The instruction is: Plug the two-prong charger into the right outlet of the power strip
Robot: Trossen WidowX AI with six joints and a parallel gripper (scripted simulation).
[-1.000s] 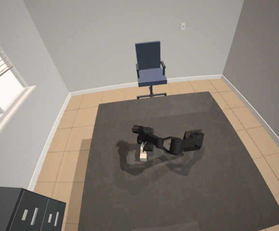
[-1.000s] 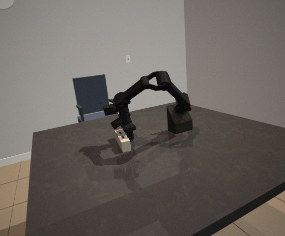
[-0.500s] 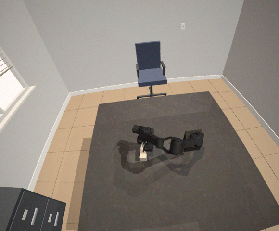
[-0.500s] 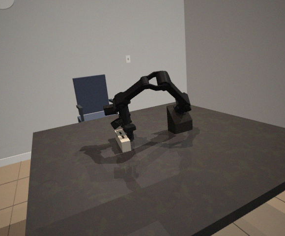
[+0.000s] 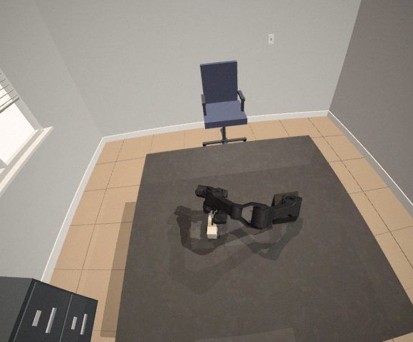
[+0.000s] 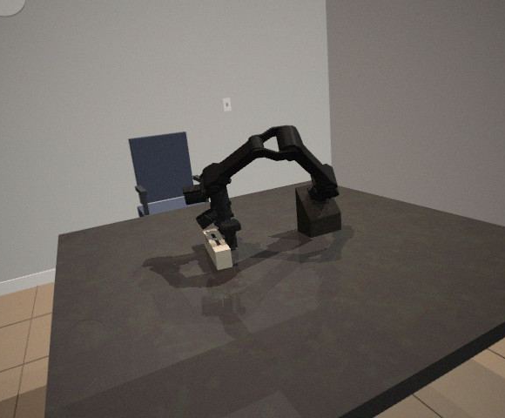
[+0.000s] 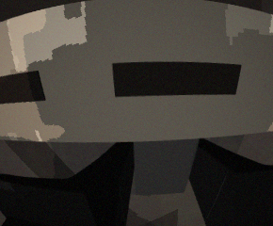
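Now: gripper tip 20 mm short of the two-prong charger and 10 mm below it.
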